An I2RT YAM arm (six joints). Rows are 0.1 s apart.
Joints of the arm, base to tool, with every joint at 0 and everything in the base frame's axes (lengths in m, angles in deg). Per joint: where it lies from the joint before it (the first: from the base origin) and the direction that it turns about. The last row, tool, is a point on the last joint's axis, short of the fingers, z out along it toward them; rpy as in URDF.
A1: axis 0 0 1 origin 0.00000 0.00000 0.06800
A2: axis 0 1 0 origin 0.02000 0.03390 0.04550
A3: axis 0 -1 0 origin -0.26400 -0.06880 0.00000
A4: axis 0 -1 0 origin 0.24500 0.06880 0.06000
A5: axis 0 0 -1 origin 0.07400 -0.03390 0.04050
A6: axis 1 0 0 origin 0.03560 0.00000 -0.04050
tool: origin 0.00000 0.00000 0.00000 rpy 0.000 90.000 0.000
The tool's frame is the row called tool.
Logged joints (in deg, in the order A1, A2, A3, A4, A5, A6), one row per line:
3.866 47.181 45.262 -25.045 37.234 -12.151
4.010 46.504 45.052 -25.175 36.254 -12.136
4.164 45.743 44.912 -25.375 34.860 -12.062
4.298 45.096 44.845 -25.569 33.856 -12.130
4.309 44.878 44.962 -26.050 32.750 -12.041
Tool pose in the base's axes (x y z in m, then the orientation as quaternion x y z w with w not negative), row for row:
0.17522 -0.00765 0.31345 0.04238 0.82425 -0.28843 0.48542
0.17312 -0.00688 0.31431 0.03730 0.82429 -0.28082 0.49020
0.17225 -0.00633 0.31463 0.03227 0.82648 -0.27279 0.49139
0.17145 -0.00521 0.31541 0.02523 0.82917 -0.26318 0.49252
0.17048 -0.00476 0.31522 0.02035 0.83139 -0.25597 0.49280
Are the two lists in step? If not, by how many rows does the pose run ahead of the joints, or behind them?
The pose runs 2 rows ahead of the joints: the pose in row i belongs to the joints in row i + 2.
